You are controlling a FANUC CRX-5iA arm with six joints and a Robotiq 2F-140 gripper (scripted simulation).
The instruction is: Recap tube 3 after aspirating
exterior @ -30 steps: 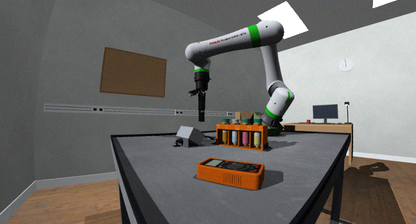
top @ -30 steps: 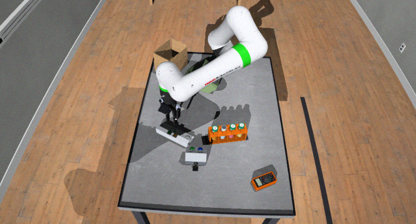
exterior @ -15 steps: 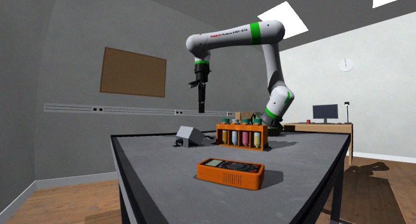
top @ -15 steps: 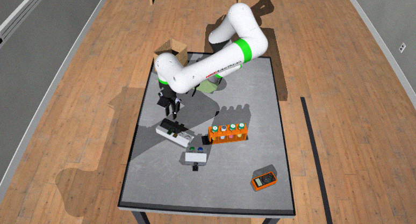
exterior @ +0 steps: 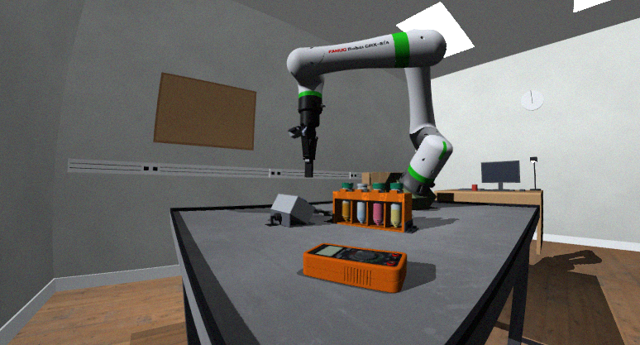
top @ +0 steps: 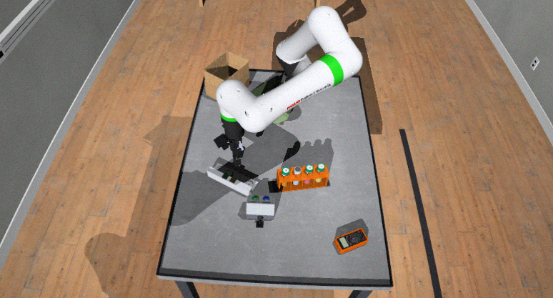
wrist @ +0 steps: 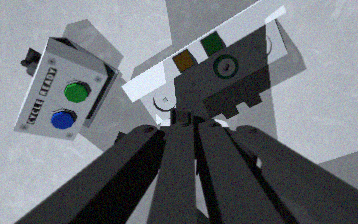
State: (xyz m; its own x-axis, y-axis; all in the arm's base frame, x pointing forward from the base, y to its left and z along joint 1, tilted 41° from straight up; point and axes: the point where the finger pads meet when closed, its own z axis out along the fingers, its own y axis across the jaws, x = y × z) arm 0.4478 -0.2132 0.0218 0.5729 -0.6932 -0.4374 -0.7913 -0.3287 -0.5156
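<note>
The key housing is 130 mm ahead of my hand, 120 mm below it and 110 mm to the left of it.
</note>
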